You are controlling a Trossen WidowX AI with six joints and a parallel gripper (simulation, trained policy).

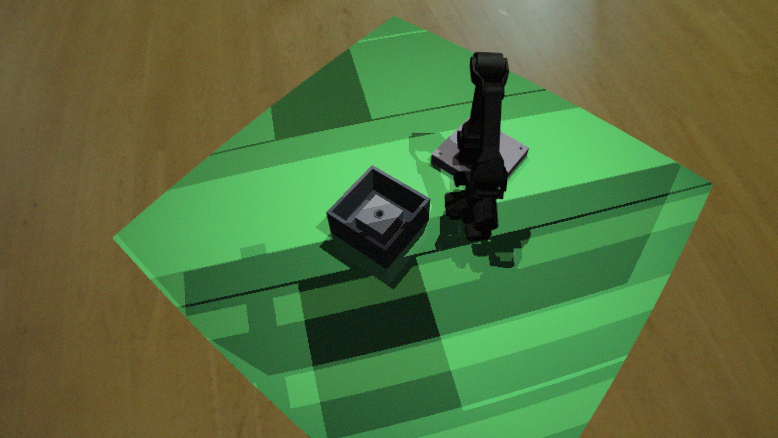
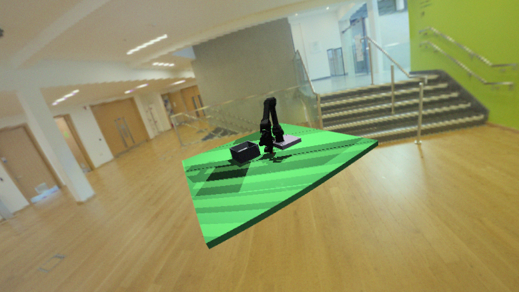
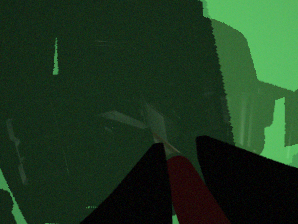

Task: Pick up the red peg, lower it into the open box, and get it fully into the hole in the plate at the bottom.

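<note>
The grey plate is 180 mm ahead of my gripper tip, 140 mm to the right of it and 30 mm above it. Also, from my gripper tip: red peg (10 mm behind, 10 mm to the left, 30 mm above); dark box (180 mm ahead, 140 mm to the right, 20 mm above).
</note>
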